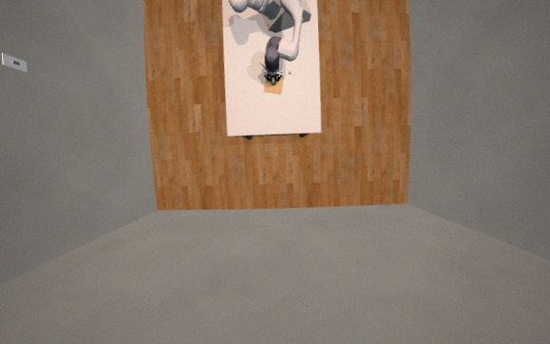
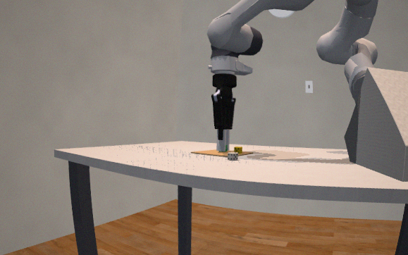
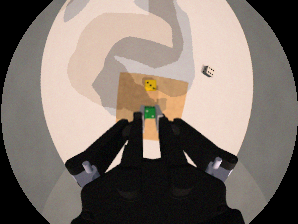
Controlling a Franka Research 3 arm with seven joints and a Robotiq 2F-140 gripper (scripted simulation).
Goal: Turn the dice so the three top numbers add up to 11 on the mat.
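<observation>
The green die lies 3 cm below my hand. The rest, counted from my hand: yellow die 5 cm behind, 3 cm below, 1 cm to the left; white die 13 cm to the left, 8 cm behind, 3 cm below; tan mat 4 cm below.
</observation>
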